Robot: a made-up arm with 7 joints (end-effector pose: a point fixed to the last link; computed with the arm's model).
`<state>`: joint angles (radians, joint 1 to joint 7).
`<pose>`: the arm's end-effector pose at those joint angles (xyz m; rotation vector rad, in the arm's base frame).
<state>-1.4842 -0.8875 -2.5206 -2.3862 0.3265 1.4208 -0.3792</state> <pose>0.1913 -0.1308 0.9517 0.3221 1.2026 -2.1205</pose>
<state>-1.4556 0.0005 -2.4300 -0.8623 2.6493 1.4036 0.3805</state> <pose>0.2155 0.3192 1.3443 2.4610 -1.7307 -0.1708</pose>
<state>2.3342 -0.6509 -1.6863 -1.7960 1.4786 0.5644 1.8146</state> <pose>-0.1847 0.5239 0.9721 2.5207 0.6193 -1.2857</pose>
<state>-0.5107 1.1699 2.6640 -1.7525 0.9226 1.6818 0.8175</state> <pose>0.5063 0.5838 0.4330 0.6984 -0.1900 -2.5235</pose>
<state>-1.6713 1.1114 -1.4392 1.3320 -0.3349 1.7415 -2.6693</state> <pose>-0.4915 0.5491 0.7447 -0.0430 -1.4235 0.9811</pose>
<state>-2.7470 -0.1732 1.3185 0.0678 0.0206 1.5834 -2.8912</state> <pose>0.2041 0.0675 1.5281 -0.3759 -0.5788 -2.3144</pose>
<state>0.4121 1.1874 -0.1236 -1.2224 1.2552 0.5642 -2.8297</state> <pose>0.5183 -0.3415 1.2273 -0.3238 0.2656 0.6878</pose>
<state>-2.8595 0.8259 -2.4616 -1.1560 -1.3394 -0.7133 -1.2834</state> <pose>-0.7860 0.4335 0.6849 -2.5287 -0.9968 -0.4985</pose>
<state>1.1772 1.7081 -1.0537 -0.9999 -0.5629 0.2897 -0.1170</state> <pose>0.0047 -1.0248 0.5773 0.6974 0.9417 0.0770</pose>
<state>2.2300 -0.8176 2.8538 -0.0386 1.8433 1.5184 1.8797</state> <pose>0.5955 0.5617 1.1838 0.5690 -0.6675 1.9066</pose>
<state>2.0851 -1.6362 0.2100 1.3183 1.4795 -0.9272 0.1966</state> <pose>0.3911 0.6834 0.9004 -0.4461 0.4277 1.9468</pose>
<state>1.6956 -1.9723 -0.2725 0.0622 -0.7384 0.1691 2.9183</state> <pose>0.1295 1.0976 0.0127 1.5958 -1.8810 -1.6986</pose>
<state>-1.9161 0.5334 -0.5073 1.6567 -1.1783 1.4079 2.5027</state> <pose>-0.4792 0.4670 0.7997 -1.9600 -2.0685 0.5123</pose>
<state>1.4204 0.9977 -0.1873 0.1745 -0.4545 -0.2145 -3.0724</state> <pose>0.1299 -1.0073 1.0800 -0.3487 -0.5837 1.2801</pose>
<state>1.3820 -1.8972 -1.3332 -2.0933 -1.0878 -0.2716 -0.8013</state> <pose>-0.4687 0.2155 0.3205 1.6942 1.3235 -0.7730</pose>
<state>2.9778 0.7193 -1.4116 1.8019 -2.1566 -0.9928 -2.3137</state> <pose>-0.4023 -0.4965 0.7018 -0.1022 -2.1107 -0.3504</pose>
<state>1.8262 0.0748 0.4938 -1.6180 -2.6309 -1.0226 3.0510</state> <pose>0.2276 0.3602 1.2267 0.7961 0.1368 -2.6208</pose>
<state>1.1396 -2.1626 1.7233 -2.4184 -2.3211 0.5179 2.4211</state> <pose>0.1888 0.3141 0.3659 -0.3535 1.1525 0.4920</pose>
